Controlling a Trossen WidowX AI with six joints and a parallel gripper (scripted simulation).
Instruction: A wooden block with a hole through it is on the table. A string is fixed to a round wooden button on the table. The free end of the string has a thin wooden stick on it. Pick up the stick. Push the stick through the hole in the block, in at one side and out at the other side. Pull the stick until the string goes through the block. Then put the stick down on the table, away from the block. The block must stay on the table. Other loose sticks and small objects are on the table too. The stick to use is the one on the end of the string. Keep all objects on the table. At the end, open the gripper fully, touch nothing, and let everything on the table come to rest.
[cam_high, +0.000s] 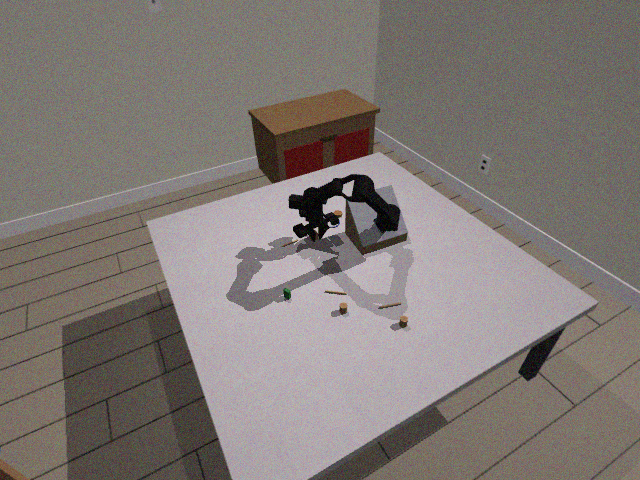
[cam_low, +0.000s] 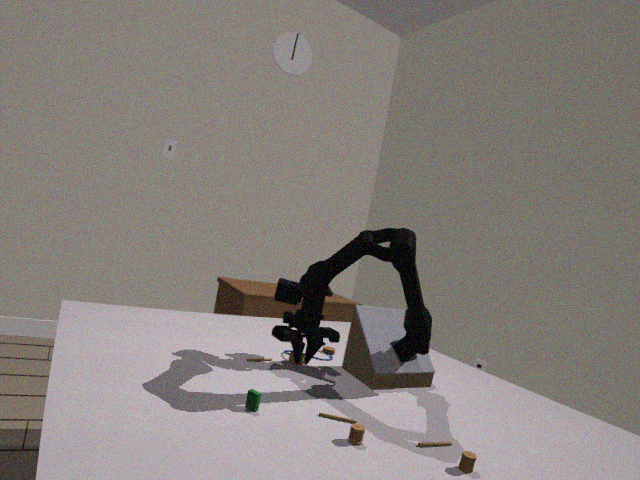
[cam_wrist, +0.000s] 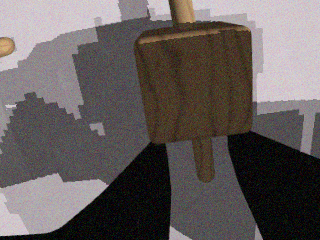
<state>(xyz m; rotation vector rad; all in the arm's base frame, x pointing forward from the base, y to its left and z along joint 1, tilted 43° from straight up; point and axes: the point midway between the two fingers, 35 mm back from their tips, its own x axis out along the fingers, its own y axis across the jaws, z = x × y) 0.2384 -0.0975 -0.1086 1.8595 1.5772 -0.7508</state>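
The wooden block is 30 mm to the right of my gripper tip and 10 mm above it. The rest, counted from my gripper tip: green cube (250 mm ahead, 200 mm to the left, 10 mm above); then round wooden button (180 mm behind, 110 mm to the right).
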